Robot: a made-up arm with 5 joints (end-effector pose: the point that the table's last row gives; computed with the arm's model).
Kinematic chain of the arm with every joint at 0, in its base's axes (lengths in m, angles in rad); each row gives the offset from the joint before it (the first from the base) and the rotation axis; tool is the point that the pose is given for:
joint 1: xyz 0 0 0.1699 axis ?
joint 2: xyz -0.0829 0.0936 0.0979 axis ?
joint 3: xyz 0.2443 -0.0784 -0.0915 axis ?
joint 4: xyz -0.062 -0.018 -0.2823 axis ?
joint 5: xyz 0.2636 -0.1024 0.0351 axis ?
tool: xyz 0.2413 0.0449 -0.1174
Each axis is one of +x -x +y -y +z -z.
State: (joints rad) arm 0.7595 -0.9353 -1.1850 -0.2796 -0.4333
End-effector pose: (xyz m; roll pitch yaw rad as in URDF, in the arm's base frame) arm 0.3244 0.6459 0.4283 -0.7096 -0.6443 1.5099
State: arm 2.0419 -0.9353 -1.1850 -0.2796 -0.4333
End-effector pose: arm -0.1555 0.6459 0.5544 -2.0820 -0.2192 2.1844
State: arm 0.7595 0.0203 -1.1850 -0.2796 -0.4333
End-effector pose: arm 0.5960 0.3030 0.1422 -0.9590 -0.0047 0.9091
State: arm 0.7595 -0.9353 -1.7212 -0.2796 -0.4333
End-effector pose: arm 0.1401 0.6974 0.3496 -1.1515 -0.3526 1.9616
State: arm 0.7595 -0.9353 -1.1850 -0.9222 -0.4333
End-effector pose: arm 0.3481 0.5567 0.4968 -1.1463 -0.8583 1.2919
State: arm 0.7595 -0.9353 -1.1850 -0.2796 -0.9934
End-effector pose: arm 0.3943 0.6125 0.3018 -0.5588 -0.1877 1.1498
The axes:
joint 1: -y
joint 2: -x
joint 3: -z
joint 4: +x
joint 5: -y

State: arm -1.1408 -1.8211 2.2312 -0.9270 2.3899
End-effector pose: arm -0.0150 0.3119 -0.0962 -0.8389 0.8391 -0.7533
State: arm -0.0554 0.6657 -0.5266 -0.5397 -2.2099
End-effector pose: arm 0.1800 -0.3188 0.0472 -2.1388 0.1192 -1.8941
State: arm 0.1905 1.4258 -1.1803 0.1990 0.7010
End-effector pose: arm 0.4646 -0.1444 0.0020 -0.6117 0.4919 0.9574
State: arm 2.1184 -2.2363 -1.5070 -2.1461 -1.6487
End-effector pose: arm -0.3487 0.2795 0.3282 2.5064 -1.2125 -1.7373
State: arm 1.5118 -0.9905 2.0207 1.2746 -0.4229
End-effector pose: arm 0.5640 0.2359 0.2517 2.8491 0.0959 -0.4619
